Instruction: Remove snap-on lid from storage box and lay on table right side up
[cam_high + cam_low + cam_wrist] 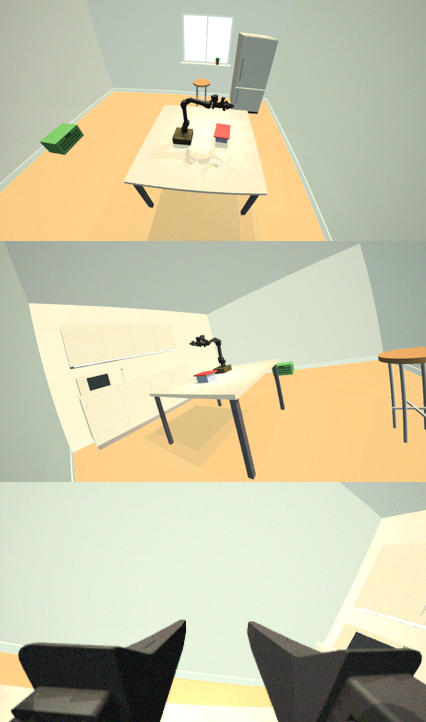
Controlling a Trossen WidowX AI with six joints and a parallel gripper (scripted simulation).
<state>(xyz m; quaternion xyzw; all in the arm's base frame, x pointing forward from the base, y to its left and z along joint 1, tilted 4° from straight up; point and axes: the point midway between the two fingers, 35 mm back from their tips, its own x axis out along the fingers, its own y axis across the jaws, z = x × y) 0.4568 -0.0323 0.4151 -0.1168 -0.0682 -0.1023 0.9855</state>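
The red lid is 370 mm below my gripper tip, 70 mm behind it and 40 mm to the left of it. The rest, counted from my gripper tip: storage box: 420 mm below, 70 mm behind, 40 mm to the left.
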